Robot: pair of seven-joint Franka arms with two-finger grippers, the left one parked.
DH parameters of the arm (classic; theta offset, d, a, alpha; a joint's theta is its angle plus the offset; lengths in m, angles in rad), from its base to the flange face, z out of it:
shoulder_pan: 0 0.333 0 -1.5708
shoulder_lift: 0 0 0 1.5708
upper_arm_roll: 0 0.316 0.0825 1.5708
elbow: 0 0 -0.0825 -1.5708
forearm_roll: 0 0.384 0 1.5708
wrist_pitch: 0 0 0.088 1.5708
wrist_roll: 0 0.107 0 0
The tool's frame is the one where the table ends.
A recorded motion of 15 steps. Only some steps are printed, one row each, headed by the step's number.
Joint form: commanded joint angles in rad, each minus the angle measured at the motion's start. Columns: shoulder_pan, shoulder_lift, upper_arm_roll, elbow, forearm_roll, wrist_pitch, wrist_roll.
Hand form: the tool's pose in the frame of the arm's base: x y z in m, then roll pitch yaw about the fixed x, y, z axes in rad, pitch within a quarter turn. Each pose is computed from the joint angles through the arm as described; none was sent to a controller.
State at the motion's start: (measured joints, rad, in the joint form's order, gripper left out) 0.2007 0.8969 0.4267 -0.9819 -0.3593 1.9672 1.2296
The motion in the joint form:
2: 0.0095 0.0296 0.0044 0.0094 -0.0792 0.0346 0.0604
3: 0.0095 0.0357 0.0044 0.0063 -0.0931 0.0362 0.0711
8: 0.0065 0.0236 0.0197 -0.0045 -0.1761 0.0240 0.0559
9: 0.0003 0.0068 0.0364 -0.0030 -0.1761 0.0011 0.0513
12: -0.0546 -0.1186 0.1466 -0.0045 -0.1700 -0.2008 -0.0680
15: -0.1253 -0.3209 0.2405 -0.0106 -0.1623 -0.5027 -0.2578
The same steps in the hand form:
2: 0.7177 0.3374 0.3462 -3.0054 -0.1244 -0.6933
3: 0.7178 0.3371 0.3403 -3.0141 -0.1314 -0.6979
8: 0.7158 0.3376 0.3462 -3.0455 -0.2000 -0.6473
9: 0.7129 0.3384 0.3600 -3.0455 -0.1957 -0.6430
12: 0.6845 0.3308 0.4499 -3.1084 -0.1626 -0.5261
15: 0.6248 0.2981 0.5726 3.0385 -0.1419 -0.3595

